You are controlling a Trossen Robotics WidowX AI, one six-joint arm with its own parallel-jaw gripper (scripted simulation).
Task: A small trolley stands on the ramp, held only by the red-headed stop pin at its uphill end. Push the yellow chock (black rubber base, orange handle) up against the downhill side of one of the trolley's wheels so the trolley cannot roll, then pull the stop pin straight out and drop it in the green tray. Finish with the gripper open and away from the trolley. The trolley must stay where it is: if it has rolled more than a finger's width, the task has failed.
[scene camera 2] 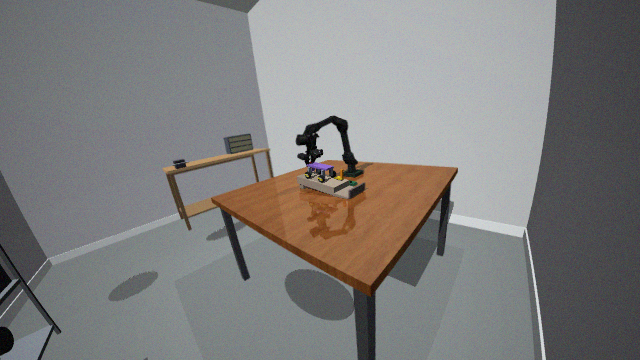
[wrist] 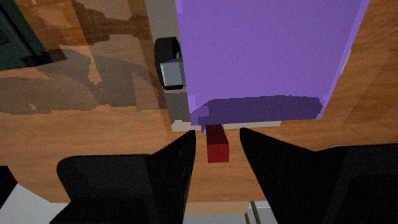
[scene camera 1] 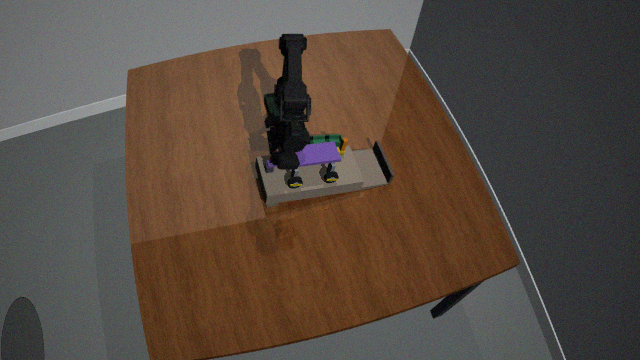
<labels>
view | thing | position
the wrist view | my gripper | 217, 133
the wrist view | red-headed stop pin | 217, 144
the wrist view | purple-topped trolley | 237, 68
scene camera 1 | my gripper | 273, 159
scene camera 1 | purple-topped trolley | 326, 152
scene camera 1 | grey ramp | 274, 186
</labels>
